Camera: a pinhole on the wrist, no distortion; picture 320 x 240 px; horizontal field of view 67.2 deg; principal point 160.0 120.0 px. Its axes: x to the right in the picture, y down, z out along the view. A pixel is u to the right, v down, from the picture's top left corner.
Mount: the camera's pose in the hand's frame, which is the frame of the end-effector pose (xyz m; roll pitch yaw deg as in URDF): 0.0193 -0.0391 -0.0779 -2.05 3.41 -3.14
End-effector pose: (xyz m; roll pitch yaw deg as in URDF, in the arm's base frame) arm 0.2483 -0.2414 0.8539 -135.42 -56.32 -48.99
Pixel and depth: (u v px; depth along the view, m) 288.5 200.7 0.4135
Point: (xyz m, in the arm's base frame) 0.6225 -0.4423 0.9160
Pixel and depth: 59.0 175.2 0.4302
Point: 0.5178 -0.2582 0.5726
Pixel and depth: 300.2 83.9 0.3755
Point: 0.6190 -0.2589 0.9921
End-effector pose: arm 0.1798 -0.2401 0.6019 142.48 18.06 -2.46
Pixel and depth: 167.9 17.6 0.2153
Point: 0.1557 -0.2259 0.4141
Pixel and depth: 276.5 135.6 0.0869
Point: 0.2365 -0.2201 0.5575
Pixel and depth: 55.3 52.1 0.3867
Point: -0.0509 -0.3262 0.3266
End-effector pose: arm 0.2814 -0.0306 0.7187 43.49 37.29 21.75
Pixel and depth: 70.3 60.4 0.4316
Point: 0.4209 -0.3422 0.9354
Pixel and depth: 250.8 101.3 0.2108
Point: 0.4419 -0.1029 0.6967
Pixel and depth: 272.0 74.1 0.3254
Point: 0.5669 -0.1716 0.6899
